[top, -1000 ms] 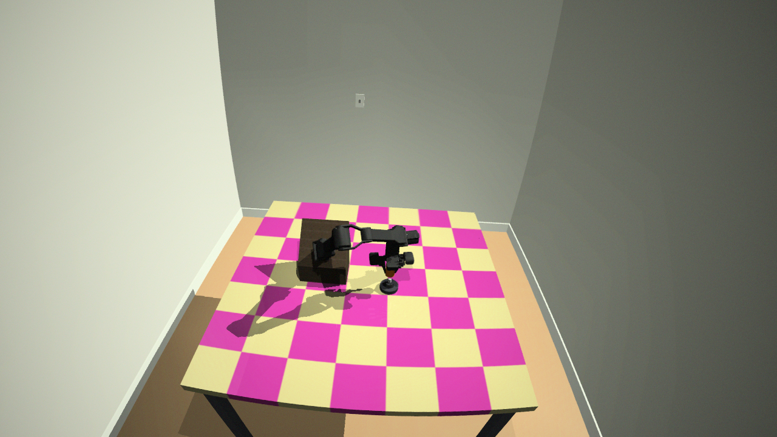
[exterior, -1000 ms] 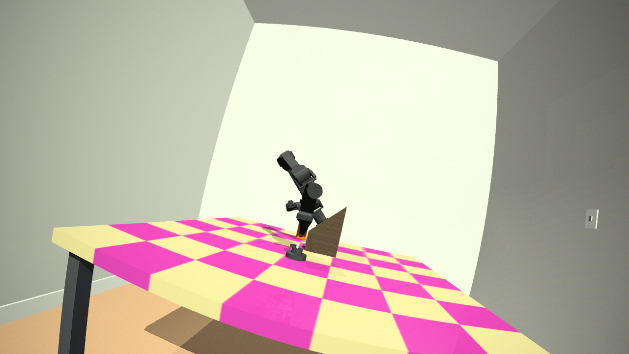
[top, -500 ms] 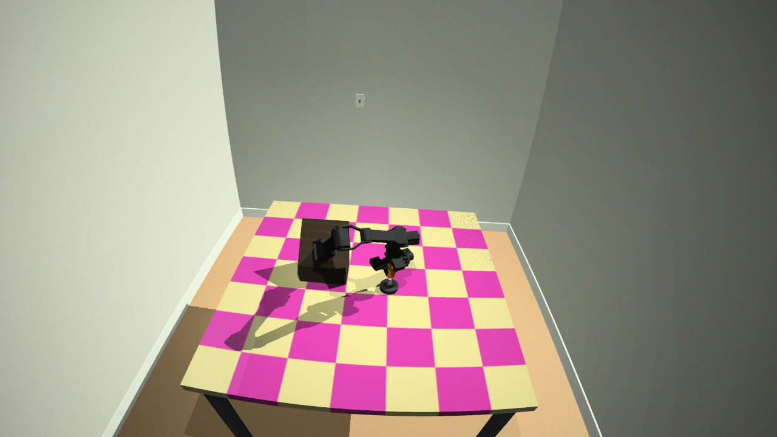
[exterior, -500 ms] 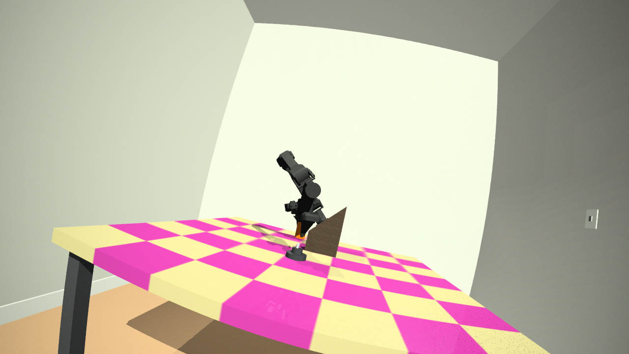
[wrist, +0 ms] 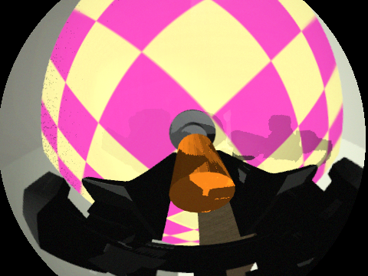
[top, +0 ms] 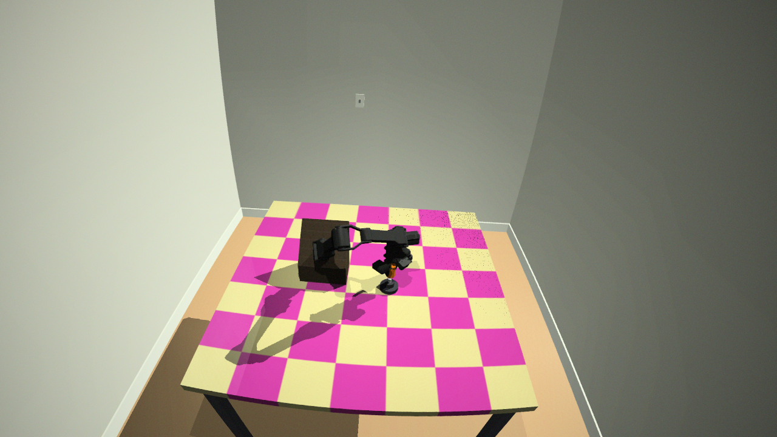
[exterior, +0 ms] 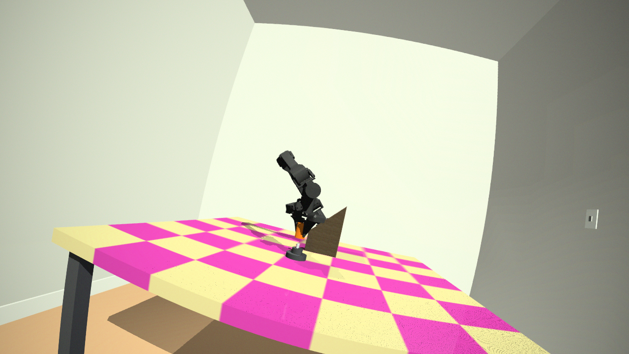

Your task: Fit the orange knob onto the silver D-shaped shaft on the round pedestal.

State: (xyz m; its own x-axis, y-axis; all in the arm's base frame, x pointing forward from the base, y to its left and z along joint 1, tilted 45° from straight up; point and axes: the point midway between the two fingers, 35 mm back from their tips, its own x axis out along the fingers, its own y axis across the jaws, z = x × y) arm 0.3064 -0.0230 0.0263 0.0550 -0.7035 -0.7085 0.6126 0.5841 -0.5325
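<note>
The orange knob is 3 cm above my gripper tip. From my gripper tip the other things lie so: round dark pedestal (6 cm below).
</note>
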